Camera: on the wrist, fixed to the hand. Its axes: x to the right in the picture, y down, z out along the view.
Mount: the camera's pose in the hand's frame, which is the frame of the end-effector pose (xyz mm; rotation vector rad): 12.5 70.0 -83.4 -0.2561 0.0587 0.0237
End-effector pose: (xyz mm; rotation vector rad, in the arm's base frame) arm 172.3 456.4 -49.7 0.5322 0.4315 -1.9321
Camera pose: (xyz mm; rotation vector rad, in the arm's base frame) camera 246.1 462.6 -130.5 0.4251 0.6962 -1.8081
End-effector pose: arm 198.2 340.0 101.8 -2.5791 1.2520 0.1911
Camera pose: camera 151.1 264.6 165.9 -2.8040 1.3589 0.3006
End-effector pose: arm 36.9 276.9 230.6 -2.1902 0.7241 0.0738
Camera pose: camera -4.3 175.4 235.0 -2.4360 0.8110 0.1206
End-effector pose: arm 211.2 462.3 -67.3 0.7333 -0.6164 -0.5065
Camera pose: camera 290.6 537.5 -60.1 0.4960 -0.4938 -0.5289
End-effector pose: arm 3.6 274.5 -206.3 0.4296 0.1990 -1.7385
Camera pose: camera 84.2 278.5 -280.4 0.2939 0.4514 -1.6519
